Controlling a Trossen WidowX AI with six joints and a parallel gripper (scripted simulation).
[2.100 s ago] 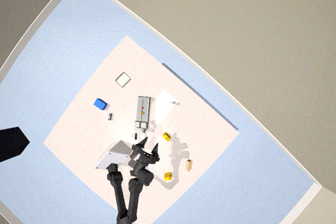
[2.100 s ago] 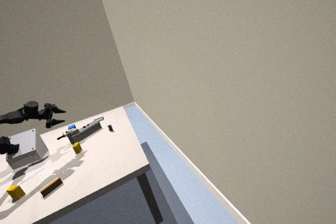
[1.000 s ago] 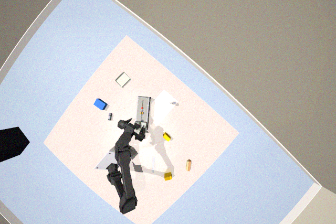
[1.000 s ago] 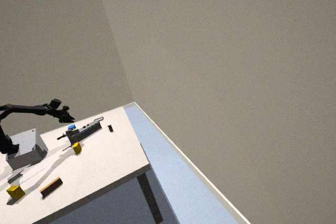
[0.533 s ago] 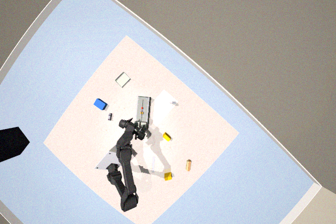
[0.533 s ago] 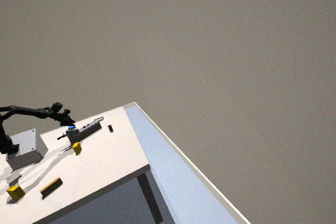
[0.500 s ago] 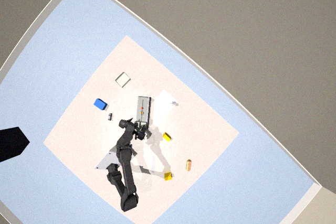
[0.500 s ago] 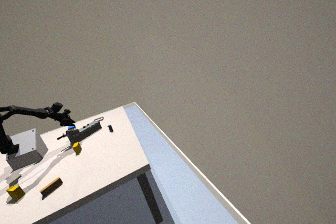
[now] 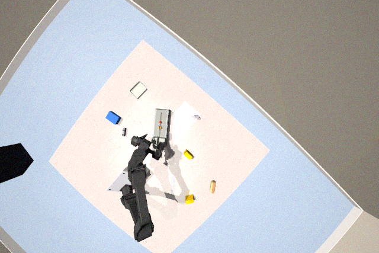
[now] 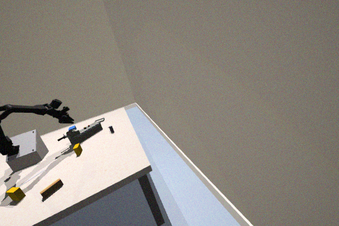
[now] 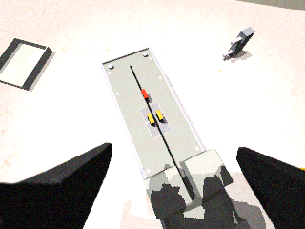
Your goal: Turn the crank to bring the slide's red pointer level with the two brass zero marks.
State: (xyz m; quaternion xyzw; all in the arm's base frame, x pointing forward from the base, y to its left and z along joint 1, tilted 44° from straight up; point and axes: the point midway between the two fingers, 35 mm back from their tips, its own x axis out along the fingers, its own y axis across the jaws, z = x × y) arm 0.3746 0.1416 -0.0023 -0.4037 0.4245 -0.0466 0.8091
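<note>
The crank is 90 mm behind my gripper tip, 70 mm to the right of it and 90 mm below it. The rest, counted from my gripper tip: white tray: 100 mm ahead, 340 mm to the left, 170 mm below; then dark brown crank handle: 110 mm behind, 70 mm to the right, 90 mm below; then red pointer: 80 mm ahead, 50 mm to the left, 90 mm below.
</note>
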